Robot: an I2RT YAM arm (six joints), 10 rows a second.
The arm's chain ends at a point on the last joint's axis. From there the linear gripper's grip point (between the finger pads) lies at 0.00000 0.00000 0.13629 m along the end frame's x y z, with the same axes.
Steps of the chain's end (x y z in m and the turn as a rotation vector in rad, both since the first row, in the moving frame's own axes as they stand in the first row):
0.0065 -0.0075 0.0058 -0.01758 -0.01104 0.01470
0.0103 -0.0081 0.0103 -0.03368 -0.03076 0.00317
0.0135 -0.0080 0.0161 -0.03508 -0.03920 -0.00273
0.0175 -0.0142 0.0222 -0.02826 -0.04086 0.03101
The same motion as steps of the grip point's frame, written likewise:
0.0050 -0.0051 0.0058 -0.01758 -0.01104 0.01470
0.0061 -0.0035 0.0102 -0.03368 -0.03076 0.00317
0.0082 -0.0032 0.0159 -0.03508 -0.03920 -0.00273
0.0119 -0.0104 0.0220 -0.02826 -0.04086 0.03101

